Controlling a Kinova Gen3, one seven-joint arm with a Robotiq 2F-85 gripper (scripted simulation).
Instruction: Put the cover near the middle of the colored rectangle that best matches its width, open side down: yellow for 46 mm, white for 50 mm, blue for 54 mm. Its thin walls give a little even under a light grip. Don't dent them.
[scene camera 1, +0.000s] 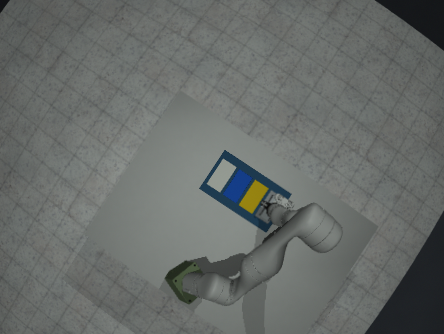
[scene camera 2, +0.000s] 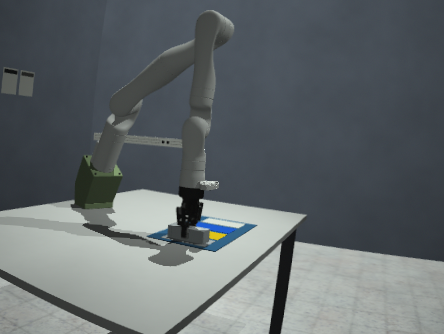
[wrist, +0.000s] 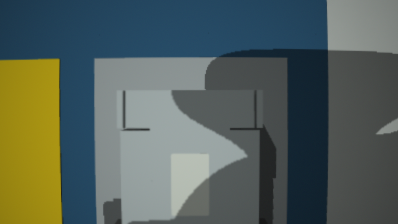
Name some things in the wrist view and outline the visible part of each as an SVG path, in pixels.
A cover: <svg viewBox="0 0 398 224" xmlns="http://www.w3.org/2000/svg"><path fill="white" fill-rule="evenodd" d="M117 90L117 128L135 128L120 131L122 224L259 224L260 130L254 127L263 128L263 90Z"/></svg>
